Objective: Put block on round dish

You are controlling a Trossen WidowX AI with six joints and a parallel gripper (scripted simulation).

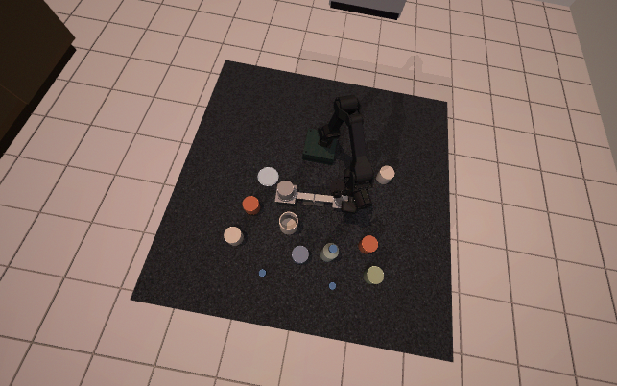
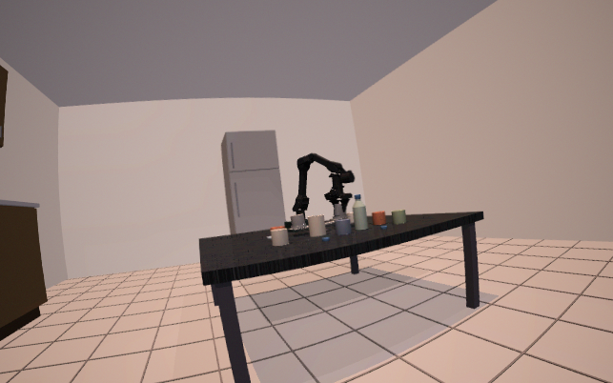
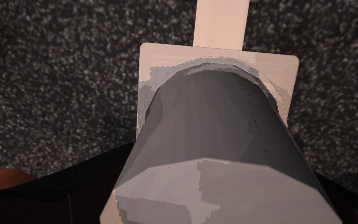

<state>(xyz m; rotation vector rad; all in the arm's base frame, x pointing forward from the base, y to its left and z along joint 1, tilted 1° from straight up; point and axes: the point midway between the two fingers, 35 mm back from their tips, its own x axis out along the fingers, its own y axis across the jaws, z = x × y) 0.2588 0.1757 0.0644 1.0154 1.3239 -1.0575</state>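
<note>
My gripper tip is now 20 mm above the pale green block and 10 mm to the left of it. Also, from my gripper tip: grey cup 20 mm to the left, 10 mm above; balance 130 mm to the right, 60 mm below, 40 mm ahead; bottle 250 mm ahead, 20 mm above, 10 mm to the left.
</note>
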